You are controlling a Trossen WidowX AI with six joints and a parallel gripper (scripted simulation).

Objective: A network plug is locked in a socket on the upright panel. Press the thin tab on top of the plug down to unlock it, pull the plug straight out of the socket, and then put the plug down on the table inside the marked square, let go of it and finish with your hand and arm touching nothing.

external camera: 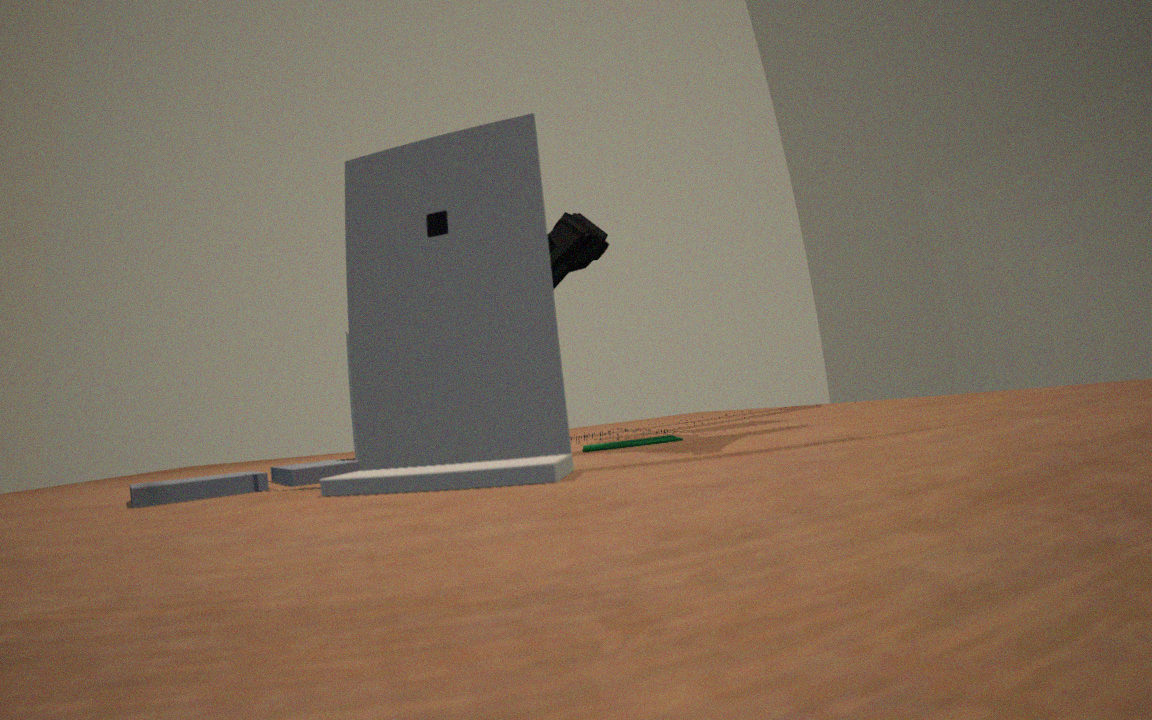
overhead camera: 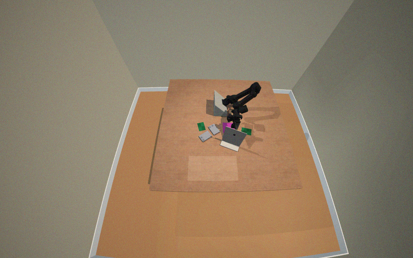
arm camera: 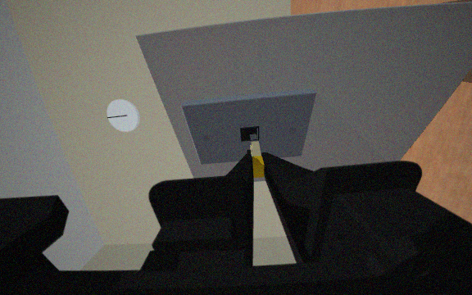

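Right now the magenta marked square is 140 mm behind my gripper tip, 10 mm to the right of it and 190 mm below it. From my gripper tip the other things lie so: network plug (right at my gripper tip); then grey panel (40 mm ahead, 30 mm to the right, 70 mm below).
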